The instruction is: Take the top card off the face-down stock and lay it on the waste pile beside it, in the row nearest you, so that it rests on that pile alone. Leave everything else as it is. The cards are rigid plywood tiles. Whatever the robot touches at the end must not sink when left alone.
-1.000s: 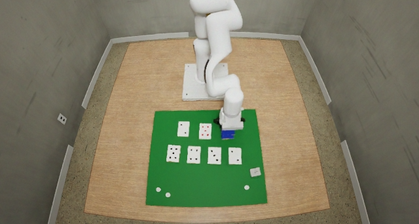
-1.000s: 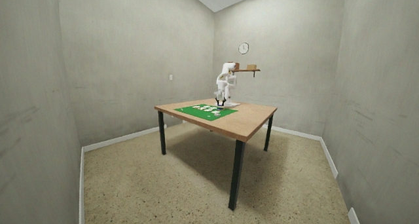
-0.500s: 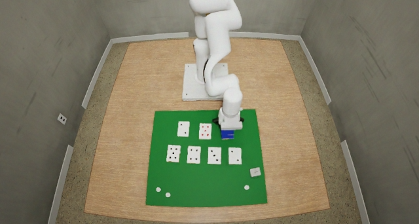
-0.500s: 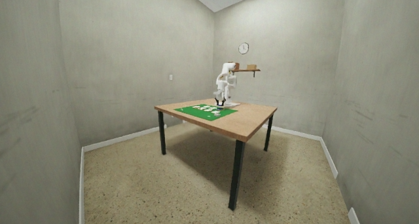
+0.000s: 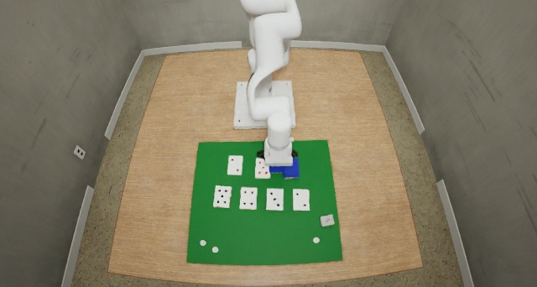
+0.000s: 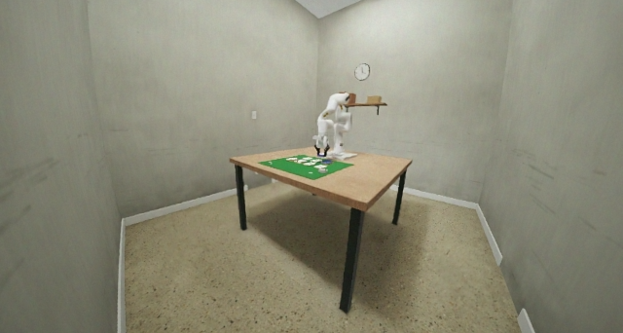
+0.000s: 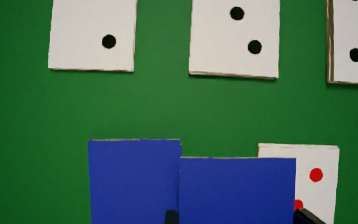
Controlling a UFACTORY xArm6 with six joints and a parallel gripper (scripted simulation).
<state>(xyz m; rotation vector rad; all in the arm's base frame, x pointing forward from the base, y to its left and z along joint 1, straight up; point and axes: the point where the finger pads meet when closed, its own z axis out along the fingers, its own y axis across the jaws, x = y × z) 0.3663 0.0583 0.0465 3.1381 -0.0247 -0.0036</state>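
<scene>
The green mat is 130 mm ahead of my hand, 80 mm below it and 60 mm to the right of it.
</scene>
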